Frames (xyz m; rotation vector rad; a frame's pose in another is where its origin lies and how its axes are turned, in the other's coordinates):
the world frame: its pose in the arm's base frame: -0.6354 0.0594 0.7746 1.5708 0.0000 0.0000
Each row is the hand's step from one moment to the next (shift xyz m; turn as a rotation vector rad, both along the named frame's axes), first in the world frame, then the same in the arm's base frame.
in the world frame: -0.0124 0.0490 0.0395 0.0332 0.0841 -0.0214
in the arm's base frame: -0.0124 -0.0395 0.0490 0.0332 0.0214 0.0841
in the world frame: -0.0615 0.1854 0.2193 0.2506 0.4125 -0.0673
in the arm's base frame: -0.0615 -0.2193 0.1854 0.2506 0.0673 0.4125
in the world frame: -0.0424 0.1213 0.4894 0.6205 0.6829 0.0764
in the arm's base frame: -0.0424 -0.4894 0.1213 0.6205 -0.0764 0.6829
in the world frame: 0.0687 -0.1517 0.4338 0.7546 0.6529 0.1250
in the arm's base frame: 0.0687 -0.4338 -0.1517 0.7546 -0.1250 0.6529
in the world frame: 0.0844 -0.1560 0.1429 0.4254 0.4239 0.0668
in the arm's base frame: 0.0844 -0.1429 -0.1560 0.4254 -0.0668 0.4239
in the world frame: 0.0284 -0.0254 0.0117 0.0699 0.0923 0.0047
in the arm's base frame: 0.0284 -0.0117 -0.0254 0.0699 -0.0047 0.0923
